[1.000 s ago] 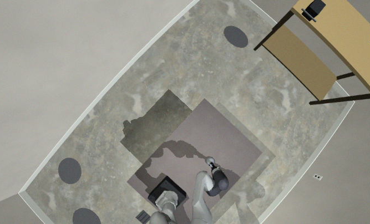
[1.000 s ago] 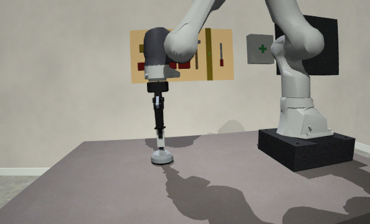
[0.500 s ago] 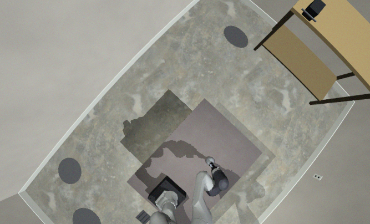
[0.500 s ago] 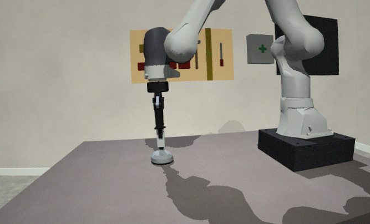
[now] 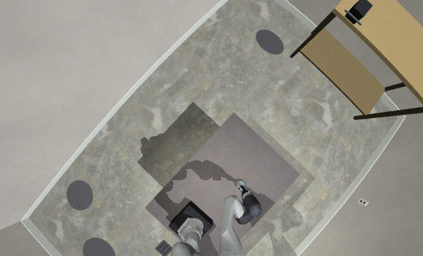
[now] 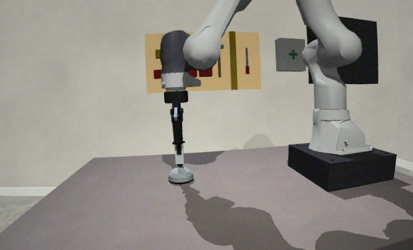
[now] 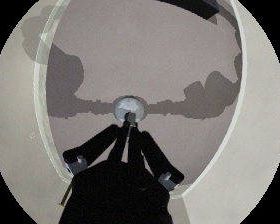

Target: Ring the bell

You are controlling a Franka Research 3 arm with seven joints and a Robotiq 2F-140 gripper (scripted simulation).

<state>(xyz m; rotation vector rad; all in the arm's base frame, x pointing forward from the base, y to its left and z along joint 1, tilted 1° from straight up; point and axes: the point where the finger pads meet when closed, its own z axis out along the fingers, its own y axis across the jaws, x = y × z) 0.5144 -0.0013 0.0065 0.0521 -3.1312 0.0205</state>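
My gripper is now 4 cm above the dark button and 1 cm to the left of it. The rest, counted from my hand: bell (6 cm below, 1 cm to the right).
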